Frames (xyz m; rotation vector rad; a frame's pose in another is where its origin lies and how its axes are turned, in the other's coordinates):
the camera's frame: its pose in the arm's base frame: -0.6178 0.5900 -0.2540 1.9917 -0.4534 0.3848
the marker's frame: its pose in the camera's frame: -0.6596 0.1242 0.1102 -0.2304 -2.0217 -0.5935
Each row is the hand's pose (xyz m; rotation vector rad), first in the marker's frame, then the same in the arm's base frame.
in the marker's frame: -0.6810 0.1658 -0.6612 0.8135 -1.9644 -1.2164
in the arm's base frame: -0.4004 0.6962 -0.0748 0.3732 0.5654 1.4588
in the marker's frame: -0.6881 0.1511 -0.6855 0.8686 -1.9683 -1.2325
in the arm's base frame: -0.3746 0.7047 -0.0857 0.3709 0.5784 1.4107
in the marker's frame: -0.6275 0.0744 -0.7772 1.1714 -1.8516 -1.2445
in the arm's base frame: -0.3063 0.6936 -0.2006 0.2521 0.7133 1.2153
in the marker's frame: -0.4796 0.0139 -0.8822 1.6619 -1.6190 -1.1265
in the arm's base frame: -0.2560 0.6097 -0.3648 0.0819 0.9858 0.8970
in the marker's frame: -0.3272 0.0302 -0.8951 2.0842 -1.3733 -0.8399
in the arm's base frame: -0.2965 0.4938 -0.4575 -0.0354 1.3041 0.5945
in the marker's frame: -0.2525 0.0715 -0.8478 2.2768 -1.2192 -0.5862
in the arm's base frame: -0.3679 0.4280 -0.4676 -0.0880 1.5229 0.4321
